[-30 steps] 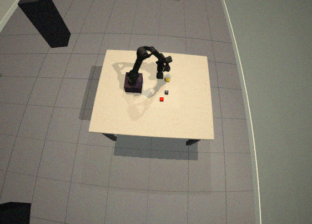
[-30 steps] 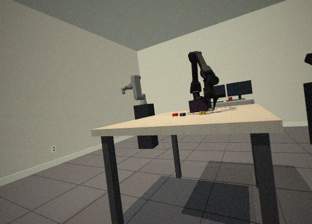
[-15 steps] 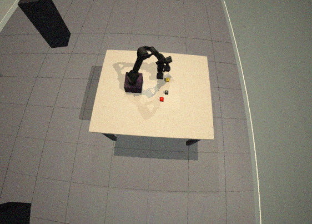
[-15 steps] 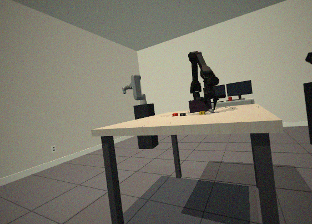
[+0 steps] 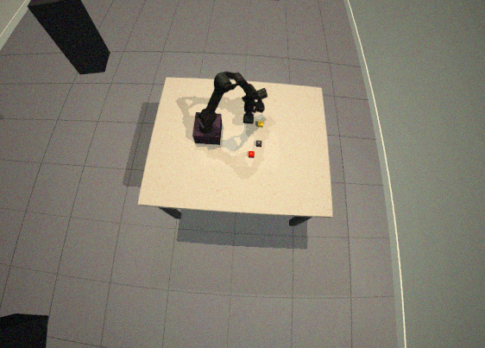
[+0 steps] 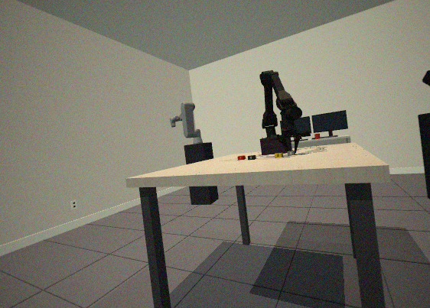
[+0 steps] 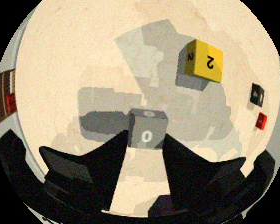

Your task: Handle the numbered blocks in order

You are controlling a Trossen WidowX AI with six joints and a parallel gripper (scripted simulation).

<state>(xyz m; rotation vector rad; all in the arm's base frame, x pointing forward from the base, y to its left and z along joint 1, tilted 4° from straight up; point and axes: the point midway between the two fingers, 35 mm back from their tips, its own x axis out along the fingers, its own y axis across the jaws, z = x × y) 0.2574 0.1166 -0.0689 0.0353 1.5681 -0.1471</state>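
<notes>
My gripper tip is 1 cm short of the grey block. Round my gripper tip: red block (26 cm to the right); yellow block (7 cm ahead, 5 cm to the right); black block (5 cm ahead, 19 cm to the right).
</notes>
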